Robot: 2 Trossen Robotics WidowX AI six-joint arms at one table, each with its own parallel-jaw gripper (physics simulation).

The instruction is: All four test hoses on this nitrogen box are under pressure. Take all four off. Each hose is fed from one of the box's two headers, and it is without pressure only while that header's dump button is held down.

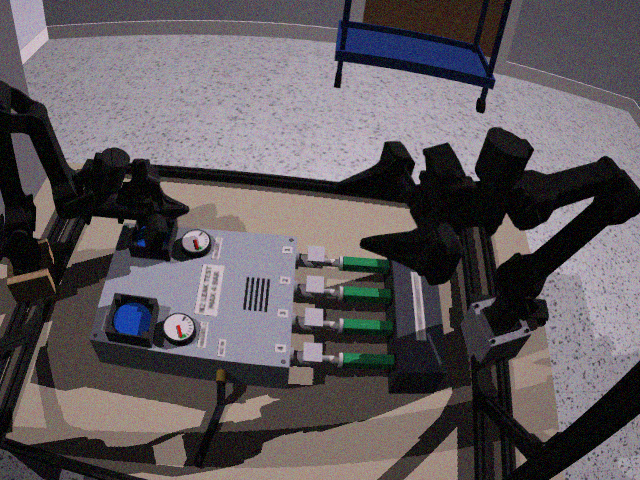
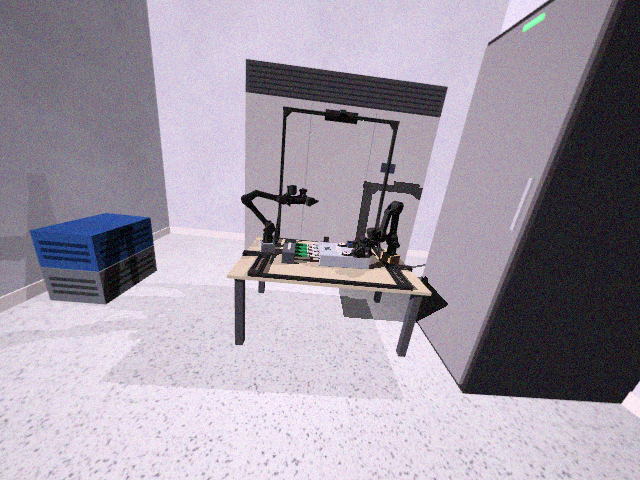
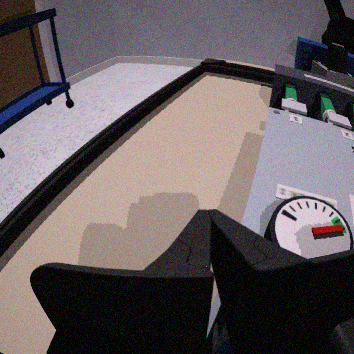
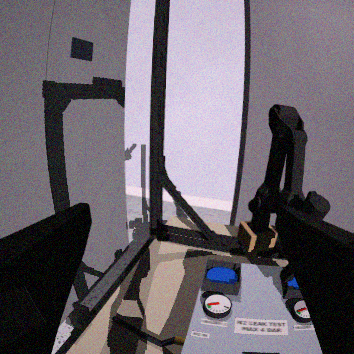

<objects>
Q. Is my left gripper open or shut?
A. Shut.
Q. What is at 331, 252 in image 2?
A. A grey nitrogen box.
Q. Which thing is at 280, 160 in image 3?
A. A grey nitrogen box.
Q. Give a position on a grey nitrogen box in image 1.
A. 233, 297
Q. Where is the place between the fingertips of my right gripper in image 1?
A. At 347, 213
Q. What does my right gripper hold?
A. Nothing.
</objects>
